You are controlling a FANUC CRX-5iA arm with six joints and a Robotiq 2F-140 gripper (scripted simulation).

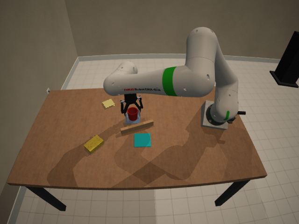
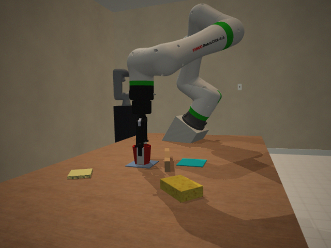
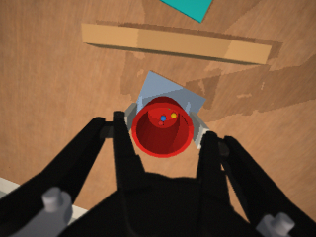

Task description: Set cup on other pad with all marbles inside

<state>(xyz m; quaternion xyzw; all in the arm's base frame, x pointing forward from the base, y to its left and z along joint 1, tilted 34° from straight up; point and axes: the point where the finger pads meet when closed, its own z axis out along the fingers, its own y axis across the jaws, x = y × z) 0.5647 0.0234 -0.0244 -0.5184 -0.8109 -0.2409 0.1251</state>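
Now: the red cup 20 mm below my hand. The rest, counted from my hand: wooden rail (90 mm to the left, 50 mm behind, 30 mm below); then teal pad (180 mm to the left, 90 mm behind, 50 mm below); then thin yellow sponge (210 mm ahead, 120 mm to the right, 30 mm below).
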